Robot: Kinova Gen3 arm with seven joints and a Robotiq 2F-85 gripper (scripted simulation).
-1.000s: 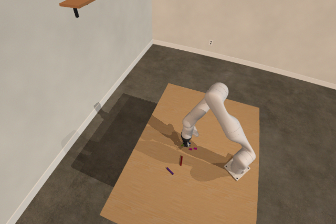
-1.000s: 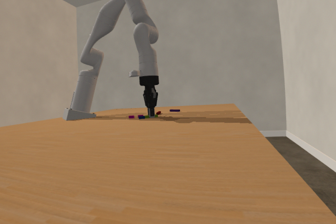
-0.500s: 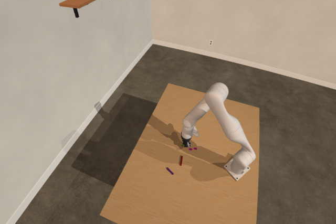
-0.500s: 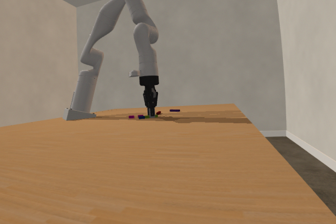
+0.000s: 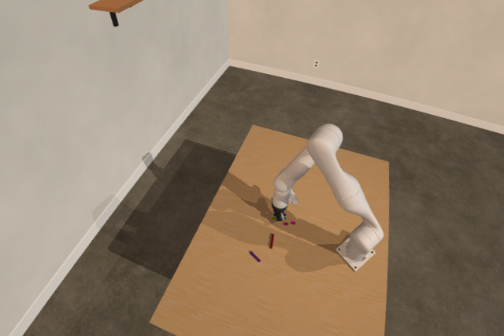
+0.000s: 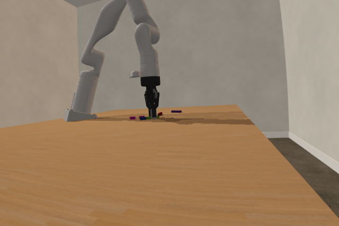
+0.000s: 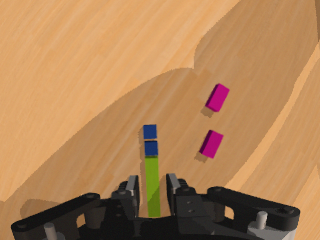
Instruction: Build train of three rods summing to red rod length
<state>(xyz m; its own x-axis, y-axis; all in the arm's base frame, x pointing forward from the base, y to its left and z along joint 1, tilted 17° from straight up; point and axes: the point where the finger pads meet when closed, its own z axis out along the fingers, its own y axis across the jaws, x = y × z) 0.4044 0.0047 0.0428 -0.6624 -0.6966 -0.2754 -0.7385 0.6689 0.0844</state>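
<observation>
Now: hand 20 mm above the lime-green rod. Round my hand: red rod: 120 mm to the left, 40 mm behind, 20 mm below; purple rod: 230 mm to the left, 20 mm below, 10 mm behind.
</observation>
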